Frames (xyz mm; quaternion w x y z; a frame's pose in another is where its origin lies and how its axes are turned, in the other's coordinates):
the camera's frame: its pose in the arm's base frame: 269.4 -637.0 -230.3 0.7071 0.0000 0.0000 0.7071
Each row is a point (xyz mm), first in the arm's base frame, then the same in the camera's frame.
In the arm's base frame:
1: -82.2 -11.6 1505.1
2: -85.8 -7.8 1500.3
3: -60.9 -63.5 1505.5
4: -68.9 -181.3 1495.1
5: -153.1 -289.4 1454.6
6: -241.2 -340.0 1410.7
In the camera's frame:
1: 625.4 351.6 1735.4
2: 629.2 355.2 1730.6
3: 573.5 330.3 1735.8
4: 455.7 338.3 1725.4
5: 347.6 422.5 1684.9
6: 297.0 510.6 1641.0

